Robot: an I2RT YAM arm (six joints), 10 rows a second.
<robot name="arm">
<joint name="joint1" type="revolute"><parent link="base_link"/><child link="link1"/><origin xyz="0 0 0.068" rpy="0 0 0"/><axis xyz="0 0 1"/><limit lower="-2.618" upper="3.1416"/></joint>
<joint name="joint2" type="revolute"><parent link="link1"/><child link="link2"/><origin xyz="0.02 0.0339 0.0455" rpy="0 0 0"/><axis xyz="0 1 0"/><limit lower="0" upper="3.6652"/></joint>
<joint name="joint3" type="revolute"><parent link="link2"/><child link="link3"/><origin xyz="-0.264 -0.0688 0" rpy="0 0 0"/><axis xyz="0 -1 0"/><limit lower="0" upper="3.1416"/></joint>
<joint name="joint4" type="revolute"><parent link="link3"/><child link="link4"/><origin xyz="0.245 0.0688 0.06" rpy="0 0 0"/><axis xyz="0 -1 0"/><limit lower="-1.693" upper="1.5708"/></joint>
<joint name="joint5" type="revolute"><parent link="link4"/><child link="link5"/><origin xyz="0.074 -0.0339 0.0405" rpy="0 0 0"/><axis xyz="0 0 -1"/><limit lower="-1.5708" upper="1.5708"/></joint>
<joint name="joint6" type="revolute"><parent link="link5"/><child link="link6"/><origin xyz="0.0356 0 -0.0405" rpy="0 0 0"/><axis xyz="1 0 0"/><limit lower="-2.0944" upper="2.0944"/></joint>
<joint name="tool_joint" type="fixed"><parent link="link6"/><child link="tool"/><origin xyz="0 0 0" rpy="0 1.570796 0"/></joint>
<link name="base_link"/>
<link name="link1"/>
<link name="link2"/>
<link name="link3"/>
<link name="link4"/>
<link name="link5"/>
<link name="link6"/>
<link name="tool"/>
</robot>
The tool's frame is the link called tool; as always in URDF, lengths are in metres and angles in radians.
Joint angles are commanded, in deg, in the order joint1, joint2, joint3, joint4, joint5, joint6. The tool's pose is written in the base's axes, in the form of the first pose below.
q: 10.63 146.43 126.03 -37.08 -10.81 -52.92
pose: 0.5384 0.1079 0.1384 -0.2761 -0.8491 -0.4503 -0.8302 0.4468 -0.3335
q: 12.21 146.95 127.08 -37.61 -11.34 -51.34
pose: 0.5367 0.1233 0.1388 -0.2722 -0.8423 -0.4653 -0.8376 0.4454 -0.3162
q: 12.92 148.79 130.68 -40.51 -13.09 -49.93
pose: 0.5381 0.1317 0.1384 -0.2810 -0.8292 -0.4832 -0.8510 0.4481 -0.2740
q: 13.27 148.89 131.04 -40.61 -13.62 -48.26
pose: 0.5377 0.1354 0.1394 -0.2963 -0.8150 -0.4980 -0.8473 0.4650 -0.2567
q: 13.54 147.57 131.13 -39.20 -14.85 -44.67
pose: 0.5384 0.1390 0.1538 -0.3128 -0.7743 -0.5501 -0.8252 0.5084 -0.2463
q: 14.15 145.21 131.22 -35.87 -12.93 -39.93
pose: 0.5402 0.1444 0.1800 -0.3257 -0.7273 -0.6041 -0.7658 0.5777 -0.2826
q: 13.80 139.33 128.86 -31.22 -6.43 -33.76
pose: 0.5368 0.1360 0.2273 -0.3601 -0.6571 -0.6622 -0.6235 0.6975 -0.3531
